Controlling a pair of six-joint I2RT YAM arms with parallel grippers.
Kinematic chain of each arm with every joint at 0, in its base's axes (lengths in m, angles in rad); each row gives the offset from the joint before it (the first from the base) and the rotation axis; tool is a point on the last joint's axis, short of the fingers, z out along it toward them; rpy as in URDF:
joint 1: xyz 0 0 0.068 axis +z
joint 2: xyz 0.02 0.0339 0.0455 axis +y
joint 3: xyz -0.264 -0.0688 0 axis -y
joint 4: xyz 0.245 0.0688 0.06 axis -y
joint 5: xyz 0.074 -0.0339 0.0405 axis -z
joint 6: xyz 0.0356 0 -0.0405 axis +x
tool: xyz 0 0 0 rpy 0 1.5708 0
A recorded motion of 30 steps. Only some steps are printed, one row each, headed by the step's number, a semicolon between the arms.
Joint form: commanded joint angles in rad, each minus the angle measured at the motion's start. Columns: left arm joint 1, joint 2, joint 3, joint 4, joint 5, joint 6; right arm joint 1, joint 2, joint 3, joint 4, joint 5, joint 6.
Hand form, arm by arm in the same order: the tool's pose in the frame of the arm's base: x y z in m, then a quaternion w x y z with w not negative. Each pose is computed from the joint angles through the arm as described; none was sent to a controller.
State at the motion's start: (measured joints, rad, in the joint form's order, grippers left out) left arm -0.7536 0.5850 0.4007 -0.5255 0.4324 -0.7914; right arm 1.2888 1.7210 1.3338 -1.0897 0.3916 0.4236
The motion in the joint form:
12: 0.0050 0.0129 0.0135 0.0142 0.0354 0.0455; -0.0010 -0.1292 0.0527 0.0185 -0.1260 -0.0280
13: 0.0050 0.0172 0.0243 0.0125 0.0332 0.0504; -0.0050 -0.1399 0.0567 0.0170 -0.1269 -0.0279
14: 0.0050 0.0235 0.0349 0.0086 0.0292 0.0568; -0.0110 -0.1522 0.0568 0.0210 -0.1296 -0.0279
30: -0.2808 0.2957 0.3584 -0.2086 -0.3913 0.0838; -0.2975 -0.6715 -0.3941 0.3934 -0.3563 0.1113
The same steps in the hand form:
12: 0.0879 -0.1036 0.2086 0.15993 0.09947 0.88085 -0.43432; 0.0953 0.2942 0.2825 0.19450 -0.40552 0.89291 0.02112
13: 0.0886 -0.1041 0.2115 0.16344 0.10167 0.87984 -0.43454; 0.0960 0.2922 0.2867 0.19844 -0.40257 0.89325 0.02595
14: 0.0894 -0.1047 0.2140 0.16631 0.10370 0.87985 -0.43296; 0.0971 0.2900 0.2904 0.20280 -0.39865 0.89382 0.03233
30: 0.0878 -0.1505 0.2642 0.21063 0.15945 0.92292 -0.28006; 0.1185 0.1788 0.2962 0.28091 -0.20344 0.90509 0.24600

